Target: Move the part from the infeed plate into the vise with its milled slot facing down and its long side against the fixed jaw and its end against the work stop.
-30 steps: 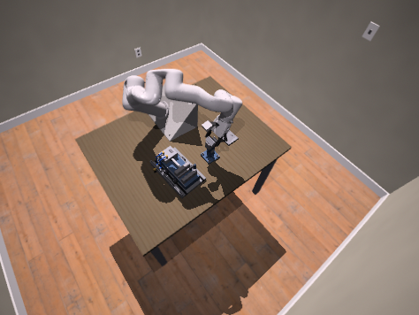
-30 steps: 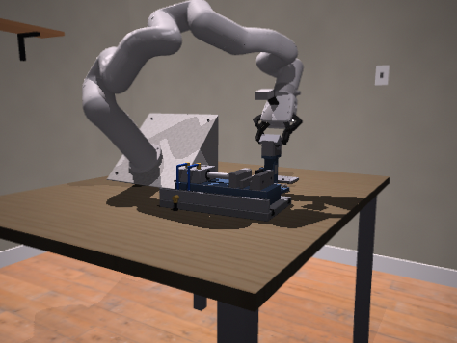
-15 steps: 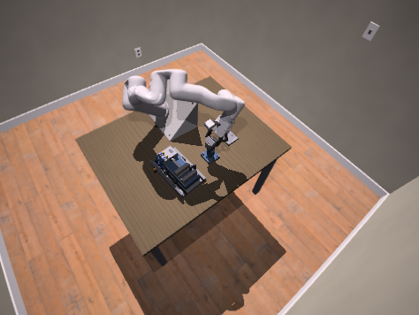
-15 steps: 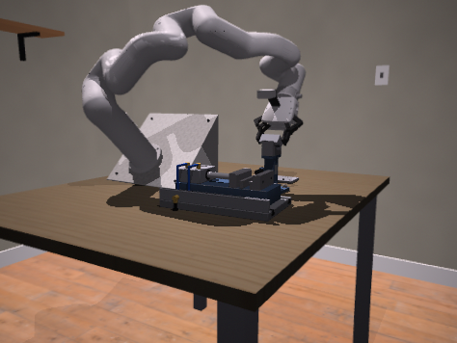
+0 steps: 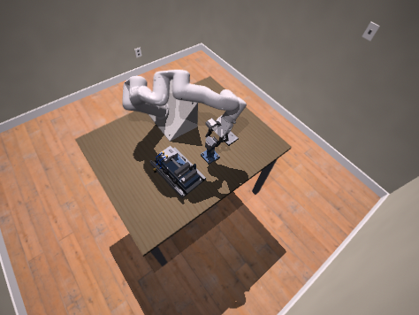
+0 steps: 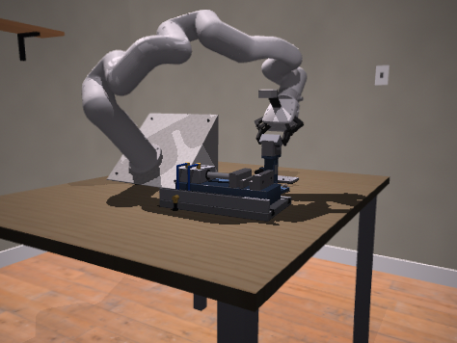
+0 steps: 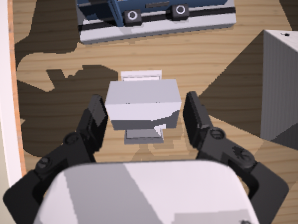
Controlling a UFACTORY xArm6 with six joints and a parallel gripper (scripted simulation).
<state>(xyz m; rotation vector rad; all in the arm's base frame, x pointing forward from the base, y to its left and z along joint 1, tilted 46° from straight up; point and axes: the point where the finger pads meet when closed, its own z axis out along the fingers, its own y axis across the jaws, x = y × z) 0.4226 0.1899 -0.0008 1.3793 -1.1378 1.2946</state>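
The part is 10 mm to the right of my hand and 10 mm below it. The rest, counted from my hand: moving jaw 50 mm ahead, 220 mm to the right, 80 mm below; then cylinder rod 10 mm behind, 240 mm to the right, 80 mm below; then work stop 70 mm ahead, 170 mm to the right, 70 mm below.
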